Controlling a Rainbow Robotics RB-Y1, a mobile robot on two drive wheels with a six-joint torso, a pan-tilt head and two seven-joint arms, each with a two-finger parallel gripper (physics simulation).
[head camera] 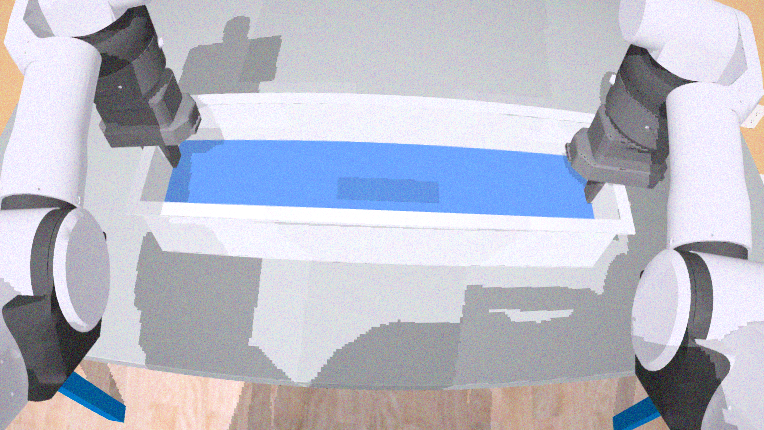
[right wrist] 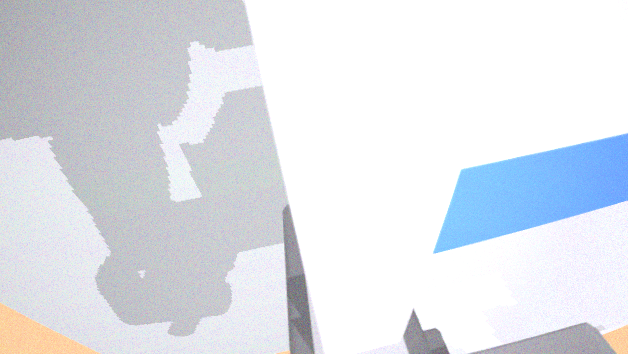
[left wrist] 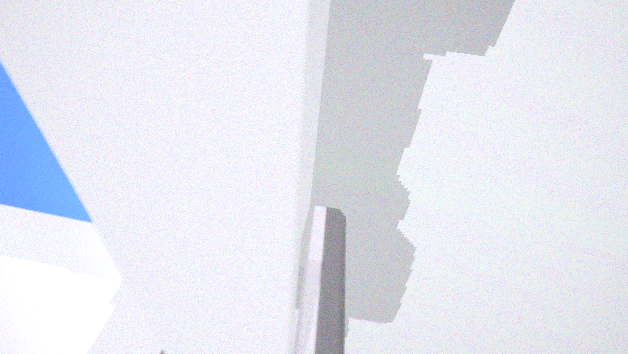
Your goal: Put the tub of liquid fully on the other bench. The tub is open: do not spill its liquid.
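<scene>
The white open tub (head camera: 374, 214) (left wrist: 225, 150) (right wrist: 360, 125) lies level and wholly over the grey bench top (head camera: 374, 299); whether its base touches is hard to tell. Flat blue liquid (head camera: 299, 168) (left wrist: 30, 165) (right wrist: 520, 195) fills part of it, with a shadow near its middle; no spill shows. My left gripper (head camera: 166, 155) is shut on the tub's left end wall, one dark finger inside and one outside. My right gripper (head camera: 600, 188) is shut on the right end wall in the same way. The outer fingertips are hidden in the head view.
The bench's near edge (head camera: 384, 386) runs below the tub, with a strip of bench top between them. Wooden floor (head camera: 347, 408) shows beyond that edge. Blue bars (head camera: 96, 397) (head camera: 636, 413) stick out beside both arms. Arm shadows fall across the bench top.
</scene>
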